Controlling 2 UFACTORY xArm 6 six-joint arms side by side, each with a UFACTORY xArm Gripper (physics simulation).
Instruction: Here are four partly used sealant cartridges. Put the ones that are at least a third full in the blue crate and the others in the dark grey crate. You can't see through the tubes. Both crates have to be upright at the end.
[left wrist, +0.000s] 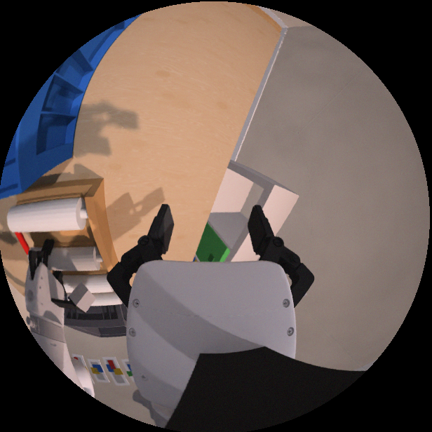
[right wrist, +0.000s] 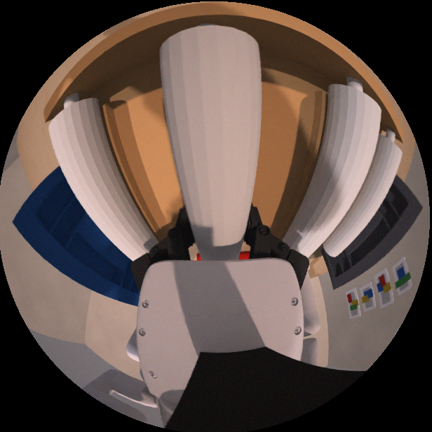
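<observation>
Four white cartridges show. One cartridge (right wrist: 212, 125) (left wrist: 80, 258) is between the fingers of my right gripper (right wrist: 218, 205) (left wrist: 54, 248), which is shut on it, low over the wooden rack (right wrist: 150, 160) (left wrist: 104, 220). One cartridge (right wrist: 92, 160) (left wrist: 47, 215) lies at the rack's blue-crate side. Two more cartridges (right wrist: 350, 145) (right wrist: 375, 190) lie close together at the dark grey side. The blue crate (right wrist: 47, 220) (left wrist: 27, 135) and the dark grey crate (right wrist: 412, 205) (left wrist: 107, 331) stand on opposite sides of the rack. My left gripper (left wrist: 210, 214) is open and empty. The fill of the tubes is hidden.
A pale open box (left wrist: 282, 197) with a green item (left wrist: 212, 244) inside stands beside the table edge, below my left gripper. A red object (left wrist: 22, 242) (right wrist: 244, 256) is at the rack's near side. Cards with coloured blocks (right wrist: 384, 287) (left wrist: 114, 370) are beyond the dark grey crate.
</observation>
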